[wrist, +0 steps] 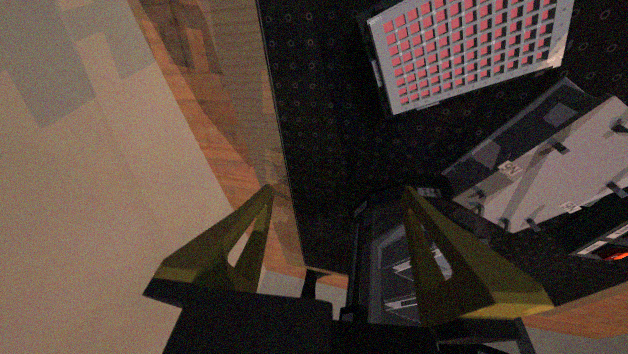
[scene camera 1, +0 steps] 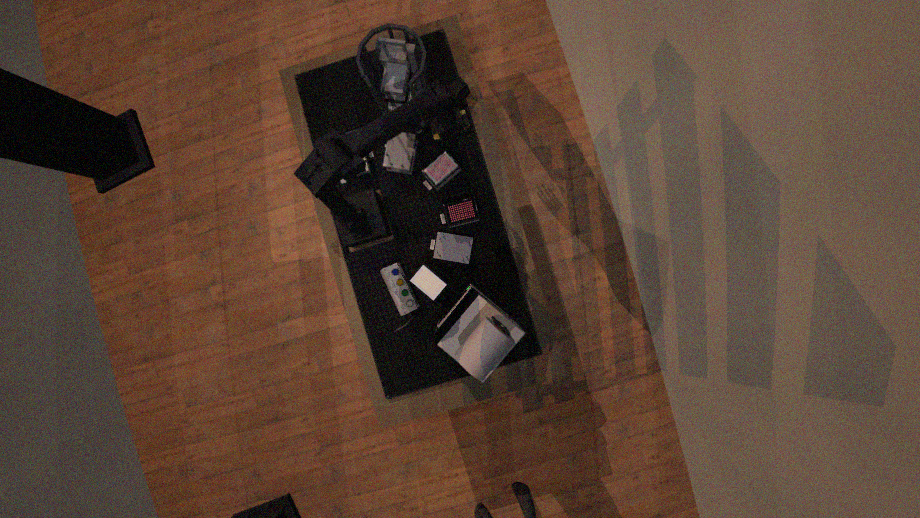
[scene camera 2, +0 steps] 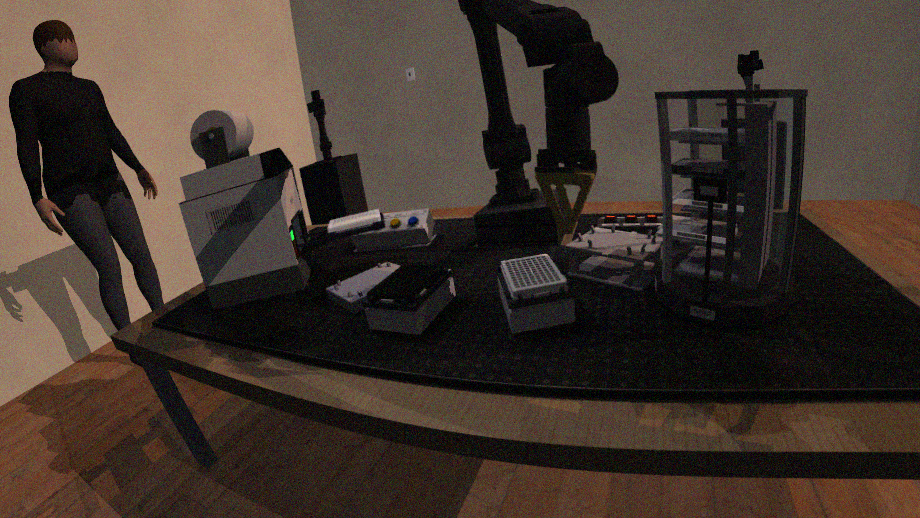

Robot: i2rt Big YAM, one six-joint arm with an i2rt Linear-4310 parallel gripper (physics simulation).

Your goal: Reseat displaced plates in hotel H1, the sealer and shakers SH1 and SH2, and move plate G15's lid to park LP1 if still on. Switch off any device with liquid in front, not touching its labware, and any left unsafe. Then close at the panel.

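Places are measured from the arm's base along level axes (x ahead, y left, z up), in metres.
Pixels of known places: gripper, fingertip midpoint: point(wrist: 334, 190) point(scene camera 1: 453, 134) point(scene camera 2: 570, 226); arm's base at its link origin: point(scene camera 1: 357, 223) point(scene camera 2: 515, 200).
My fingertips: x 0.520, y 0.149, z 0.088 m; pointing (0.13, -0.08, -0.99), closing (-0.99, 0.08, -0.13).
Ahead of a thing's pixels: the offset from my fingertips to its middle. "spot": to the spot under its first point.
My gripper point(scene camera 1: 450, 124) point(scene camera 2: 566, 238) point(wrist: 334, 190) is open and empty, with yellow fingers pointing down between the hotel and the nearer shaker. The hotel point(scene camera 1: 422, 56) point(scene camera 2: 667, 193) is an open round frame with plates on several levels; their exact seating is unclear. A plate with pink wells @[dx -0.092, dy -0.069, dz -0.106 m] point(scene camera 1: 441, 168) point(scene camera 2: 533, 274) point(wrist: 465, 50) sits on a shaker @[spot: dx -0.023, dy -0.052, dz -0.138 m] point(scene camera 2: 540, 313). A plate with red wells @[dx -0.085, dy -0.280, dz -0.106 m] point(scene camera 1: 461, 211) sits on the other shaker point(scene camera 2: 402, 317), dark in the side view. The sealer @[dx -0.216, dy -0.740, dz +0.060 m] point(scene camera 1: 481, 333) point(scene camera 2: 241, 225) shows a green light. The panel @[dx -0.476, dy -0.482, dz -0.126 m] point(scene camera 1: 399, 288) point(scene camera 2: 421, 226) has coloured buttons. Lid G15 cannot be identified.
A white pegged platform @[dx -0.229, dy +0.082, dz -0.130 m] point(scene camera 1: 399, 153) point(scene camera 2: 621, 240) point(wrist: 565, 170) stands beside the hotel. Another pegged slab @[dx -0.182, dy -0.408, dz -0.156 m] point(scene camera 1: 452, 247) point(scene camera 2: 354, 285) lies between shaker and sealer. A white sheet @[dx -0.333, dy -0.505, dz -0.051 m] point(scene camera 1: 428, 283) point(scene camera 2: 354, 222) is near the panel. A person point(scene camera 2: 67, 135) stands beyond the table.
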